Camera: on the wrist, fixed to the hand. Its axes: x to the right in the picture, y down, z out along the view.
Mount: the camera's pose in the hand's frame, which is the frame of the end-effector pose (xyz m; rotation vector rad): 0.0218 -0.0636 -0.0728 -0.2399 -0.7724 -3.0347
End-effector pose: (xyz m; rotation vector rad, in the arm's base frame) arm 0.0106 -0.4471 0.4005 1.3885 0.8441 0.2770
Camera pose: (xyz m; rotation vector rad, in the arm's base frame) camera -0.0416 -0.3920 0.3368 -1.0418 1.1413 -2.1124
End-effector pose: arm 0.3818 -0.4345 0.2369 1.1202 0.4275 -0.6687
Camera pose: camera 0.3554 -0.3908 0.1520 0.9050 -0.9263 2.3904
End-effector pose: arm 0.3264 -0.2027 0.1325 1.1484 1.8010 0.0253
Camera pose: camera 0.2282 -0.1907 0.1263 -2.0598 0.9261 -1.4459
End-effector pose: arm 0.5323 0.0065 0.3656 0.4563 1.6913 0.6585
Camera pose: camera 0.4598 -0.0415 0.3181 -1.6644 0.0551 -1.3878
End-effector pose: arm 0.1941 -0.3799 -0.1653 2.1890 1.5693 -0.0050
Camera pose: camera 0.1263 -0.3182 -0.1275 -1.5832 1.9902 -1.0245
